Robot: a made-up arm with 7 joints. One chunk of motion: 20 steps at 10 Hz.
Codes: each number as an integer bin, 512 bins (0 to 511) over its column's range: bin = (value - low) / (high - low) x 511, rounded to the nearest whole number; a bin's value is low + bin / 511 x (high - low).
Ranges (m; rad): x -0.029..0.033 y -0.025..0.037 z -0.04..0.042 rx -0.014..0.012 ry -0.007..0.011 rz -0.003..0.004
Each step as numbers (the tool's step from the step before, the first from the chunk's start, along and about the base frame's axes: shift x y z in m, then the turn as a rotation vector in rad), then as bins.
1 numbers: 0.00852 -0.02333 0.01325 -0.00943 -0.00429 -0.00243
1 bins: 309 14 332 90 77 42
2 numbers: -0.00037 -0.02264 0.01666 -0.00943 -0.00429 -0.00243
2 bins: 236 19 353 90 77 42
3 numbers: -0.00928 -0.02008 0.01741 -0.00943 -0.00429 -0.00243
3 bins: 163 41 358 90 77 42
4 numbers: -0.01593 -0.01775 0.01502 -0.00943 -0.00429 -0.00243
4 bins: 108 60 343 90 77 42
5 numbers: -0.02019 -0.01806 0.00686 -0.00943 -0.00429 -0.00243
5 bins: 73 57 292 90 77 42
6 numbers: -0.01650 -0.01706 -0.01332 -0.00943 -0.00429 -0.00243
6 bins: 103 65 166 90 77 42
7 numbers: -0.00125 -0.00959 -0.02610 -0.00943 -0.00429 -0.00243
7 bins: 229 127 87 90 77 42
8 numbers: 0.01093 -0.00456 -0.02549 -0.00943 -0.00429 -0.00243
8 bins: 329 168 90 90 77 42
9 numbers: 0.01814 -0.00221 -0.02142 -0.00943 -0.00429 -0.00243
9 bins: 389 188 116 90 77 42
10 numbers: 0.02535 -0.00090 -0.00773 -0.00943 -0.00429 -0.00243
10 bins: 448 199 201 90 77 42
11 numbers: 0.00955 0.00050 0.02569 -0.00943 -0.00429 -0.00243
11 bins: 318 210 409 90 77 42
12 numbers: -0.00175 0.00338 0.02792 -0.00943 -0.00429 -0.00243
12 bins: 225 234 423 90 77 42
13 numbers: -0.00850 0.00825 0.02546 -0.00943 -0.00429 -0.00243
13 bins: 169 274 408 90 77 42
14 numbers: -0.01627 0.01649 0.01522 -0.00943 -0.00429 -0.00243
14 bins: 105 342 344 90 77 42
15 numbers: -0.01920 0.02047 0.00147 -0.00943 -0.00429 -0.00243
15 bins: 81 375 258 90 77 42
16 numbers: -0.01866 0.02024 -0.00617 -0.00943 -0.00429 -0.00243
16 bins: 85 373 211 90 77 42
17 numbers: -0.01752 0.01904 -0.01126 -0.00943 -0.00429 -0.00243
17 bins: 95 363 179 90 77 42
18 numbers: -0.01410 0.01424 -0.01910 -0.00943 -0.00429 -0.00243
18 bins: 123 323 130 90 77 42
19 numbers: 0.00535 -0.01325 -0.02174 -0.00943 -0.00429 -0.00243
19 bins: 283 97 114 90 77 42
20 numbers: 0.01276 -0.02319 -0.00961 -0.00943 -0.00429 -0.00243
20 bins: 344 15 189 90 77 42
